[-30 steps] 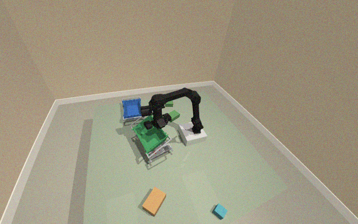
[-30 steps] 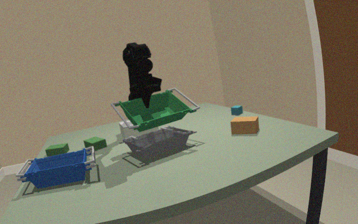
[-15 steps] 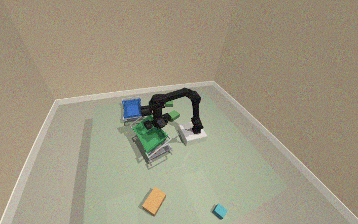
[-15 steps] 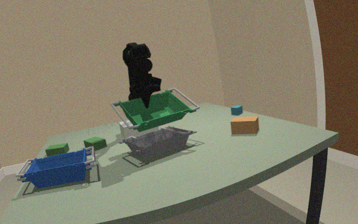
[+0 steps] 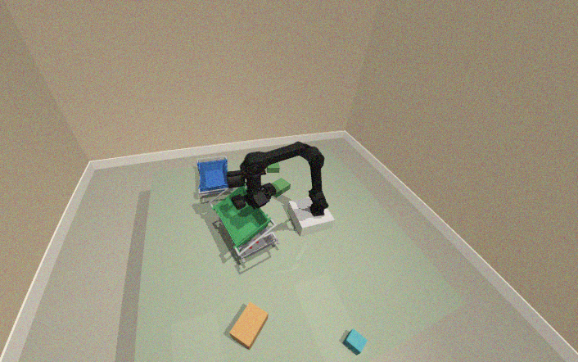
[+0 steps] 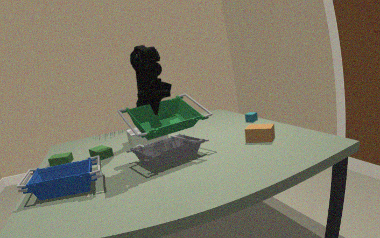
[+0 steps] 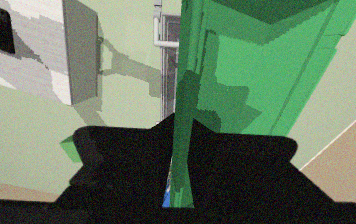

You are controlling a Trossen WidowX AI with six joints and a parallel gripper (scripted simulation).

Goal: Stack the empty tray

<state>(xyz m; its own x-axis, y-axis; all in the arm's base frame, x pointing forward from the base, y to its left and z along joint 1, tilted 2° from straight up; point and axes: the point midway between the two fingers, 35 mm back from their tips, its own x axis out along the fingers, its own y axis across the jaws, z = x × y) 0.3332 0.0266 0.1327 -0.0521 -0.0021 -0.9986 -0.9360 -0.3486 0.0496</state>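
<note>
Now: gripper tip 7 cm short of the green tray and 3 cm to the right of it. The rest, counted from my gripper tip: orange block: 8 cm ahead, 42 cm to the left, 15 cm below; cyan block: 28 cm behind, 56 cm to the left, 16 cm below; red block: 8 cm ahead, 3 cm to the right, 17 cm below.
</note>
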